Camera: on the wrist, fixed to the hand. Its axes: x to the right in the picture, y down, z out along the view.
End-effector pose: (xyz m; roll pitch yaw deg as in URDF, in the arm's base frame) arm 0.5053 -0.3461 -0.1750 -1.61 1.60 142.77
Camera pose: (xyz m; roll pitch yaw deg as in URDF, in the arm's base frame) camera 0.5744 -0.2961 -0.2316 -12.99 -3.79 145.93
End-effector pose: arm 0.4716 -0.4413 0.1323 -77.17 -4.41 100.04
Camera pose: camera 0.5511 -0.4558 0.1951 -88.86 -2.68 106.05
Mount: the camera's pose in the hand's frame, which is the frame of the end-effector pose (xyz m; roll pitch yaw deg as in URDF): -0.0232 -0.0800 -0.0595 -11.46 -5.47 3.01
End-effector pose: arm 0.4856 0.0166 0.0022 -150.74 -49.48 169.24
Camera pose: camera 0.5608 -0.0391 0.0437 -162.11 -43.24 169.32
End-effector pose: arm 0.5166 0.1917 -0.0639 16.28 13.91 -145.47
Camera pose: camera 0.5168 0.2648 -0.1355 5.22 7.81 -144.11
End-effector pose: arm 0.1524 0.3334 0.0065 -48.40 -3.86 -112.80
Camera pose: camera 0.0719 0.3938 0.0252 -60.20 -5.22 -106.69
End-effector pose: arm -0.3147 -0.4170 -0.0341 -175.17 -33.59 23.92
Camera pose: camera -0.3960 -0.3714 0.0081 174.98 -27.85 21.06
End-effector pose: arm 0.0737 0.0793 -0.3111 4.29 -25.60 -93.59
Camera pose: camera -0.0019 0.0767 -0.3800 -8.46 -31.25 -90.57
